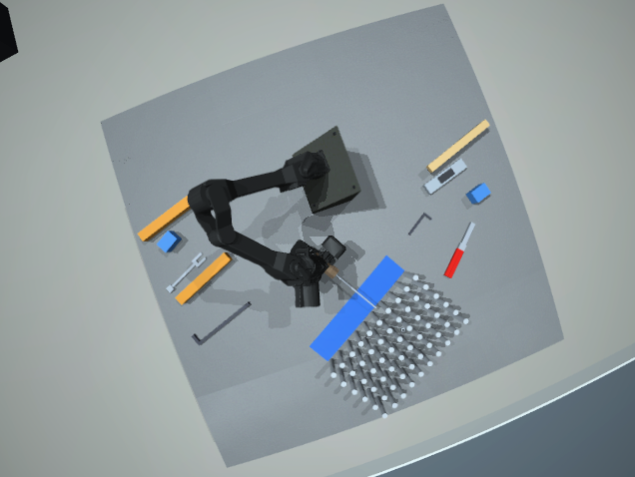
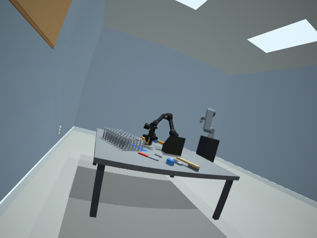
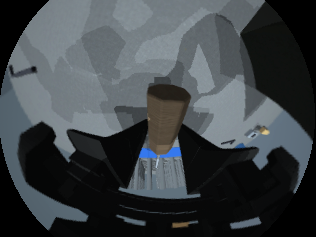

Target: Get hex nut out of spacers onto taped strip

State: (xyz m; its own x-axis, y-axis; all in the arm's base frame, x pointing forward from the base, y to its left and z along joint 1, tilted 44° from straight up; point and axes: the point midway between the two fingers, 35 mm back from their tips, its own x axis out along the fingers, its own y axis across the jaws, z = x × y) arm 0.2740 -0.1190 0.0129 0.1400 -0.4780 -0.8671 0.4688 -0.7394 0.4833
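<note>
Right now the blue taped strip is 18 cm ahead of my gripper tip, 4 cm to the left of it and 3 cm below it. Round my gripper tip: wooden-handled screwdriver (9 cm ahead, 5 cm to the left); then wrench (44 cm to the right, 14 cm behind, 3 cm below); then red-handled tool (44 cm to the left, 12 cm ahead, 3 cm below).
</note>
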